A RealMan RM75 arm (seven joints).
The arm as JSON. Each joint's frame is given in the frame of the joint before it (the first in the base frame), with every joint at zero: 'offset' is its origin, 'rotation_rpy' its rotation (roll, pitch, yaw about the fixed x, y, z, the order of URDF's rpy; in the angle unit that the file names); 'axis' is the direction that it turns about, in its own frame. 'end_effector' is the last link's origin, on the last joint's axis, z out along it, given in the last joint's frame.
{
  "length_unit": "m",
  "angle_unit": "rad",
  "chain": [
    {
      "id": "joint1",
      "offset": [
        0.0,
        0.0,
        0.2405
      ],
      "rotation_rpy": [
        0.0,
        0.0,
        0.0
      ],
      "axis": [
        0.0,
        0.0,
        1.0
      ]
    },
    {
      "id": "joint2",
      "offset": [
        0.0,
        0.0,
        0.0
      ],
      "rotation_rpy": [
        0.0,
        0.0,
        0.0
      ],
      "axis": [
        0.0,
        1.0,
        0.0
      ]
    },
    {
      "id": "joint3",
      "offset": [
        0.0,
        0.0,
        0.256
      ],
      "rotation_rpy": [
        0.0,
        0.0,
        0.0
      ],
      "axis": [
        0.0,
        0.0,
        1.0
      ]
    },
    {
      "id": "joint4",
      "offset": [
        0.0,
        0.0,
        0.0
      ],
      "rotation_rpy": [
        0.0,
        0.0,
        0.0
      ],
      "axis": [
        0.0,
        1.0,
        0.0
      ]
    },
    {
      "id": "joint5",
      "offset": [
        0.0,
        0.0,
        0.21
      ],
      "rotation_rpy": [
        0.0,
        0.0,
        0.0
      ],
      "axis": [
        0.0,
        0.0,
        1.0
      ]
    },
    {
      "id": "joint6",
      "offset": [
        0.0,
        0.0,
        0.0
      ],
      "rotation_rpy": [
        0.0,
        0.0,
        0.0
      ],
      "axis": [
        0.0,
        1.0,
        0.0
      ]
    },
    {
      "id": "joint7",
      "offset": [
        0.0,
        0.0,
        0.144
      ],
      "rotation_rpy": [
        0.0,
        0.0,
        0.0
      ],
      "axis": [
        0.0,
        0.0,
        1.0
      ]
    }
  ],
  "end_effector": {
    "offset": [
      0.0,
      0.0,
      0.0
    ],
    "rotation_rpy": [
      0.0,
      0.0,
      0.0
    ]
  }
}
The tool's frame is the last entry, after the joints.
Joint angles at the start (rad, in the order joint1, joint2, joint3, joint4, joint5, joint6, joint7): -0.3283, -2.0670, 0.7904, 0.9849, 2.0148, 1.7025, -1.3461
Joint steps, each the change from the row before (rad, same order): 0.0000, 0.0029, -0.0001, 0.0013, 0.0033, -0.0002, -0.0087; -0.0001, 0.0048, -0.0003, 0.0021, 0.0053, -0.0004, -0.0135; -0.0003, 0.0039, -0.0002, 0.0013, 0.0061, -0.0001, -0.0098; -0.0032, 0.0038, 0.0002, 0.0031, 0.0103, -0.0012, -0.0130; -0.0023, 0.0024, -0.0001, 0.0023, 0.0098, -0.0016, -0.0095; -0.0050, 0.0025, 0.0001, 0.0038, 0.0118, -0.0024, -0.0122; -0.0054, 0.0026, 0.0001, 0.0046, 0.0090, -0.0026, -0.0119; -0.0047, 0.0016, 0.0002, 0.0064, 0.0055, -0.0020, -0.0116; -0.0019, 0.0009, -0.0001, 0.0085, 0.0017, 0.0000, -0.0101; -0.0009, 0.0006, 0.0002, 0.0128, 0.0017, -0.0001, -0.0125; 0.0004, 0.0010, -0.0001, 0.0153, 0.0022, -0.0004, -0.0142; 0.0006, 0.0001, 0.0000, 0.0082, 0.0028, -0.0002, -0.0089; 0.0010, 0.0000, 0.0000, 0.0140, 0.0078, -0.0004, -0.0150; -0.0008, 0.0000, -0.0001, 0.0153, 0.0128, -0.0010, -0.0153
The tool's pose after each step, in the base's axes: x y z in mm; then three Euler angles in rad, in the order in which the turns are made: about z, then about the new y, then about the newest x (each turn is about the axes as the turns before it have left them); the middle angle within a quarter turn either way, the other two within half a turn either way. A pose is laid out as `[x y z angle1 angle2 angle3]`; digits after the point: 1 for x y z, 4 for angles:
[-284.9 286.8 42.0 0.2407 -0.3630 -2.9055]
[-286.3 287.0 43.9 0.2538 -0.3565 -2.9073]
[-287.5 287.1 45.2 0.2641 -0.3495 -2.9093]
[-288.3 288.1 46.5 0.2747 -0.3383 -2.9115]
[-289.2 288.7 47.3 0.2834 -0.3284 -2.9129]
[-289.4 290.3 48.3 0.2916 -0.3163 -2.9136]
[-289.1 292.2 49.6 0.2973 -0.3064 -2.9123]
[-288.2 294.1 51.0 0.3007 -0.3000 -2.9098]
[-287.2 295.4 52.6 0.3024 -0.2970 -2.9065]
[-286.0 296.7 54.7 0.3039 -0.2931 -2.9011]
[-285.0 297.8 57.4 0.3065 -0.2882 -2.8936]
[-284.8 298.2 58.7 0.3103 -0.2848 -2.8906]
[-284.6 298.7 60.6 0.3177 -0.2763 -2.8859]
[-284.5 299.6 62.5 0.3246 -0.2629 -2.8801]

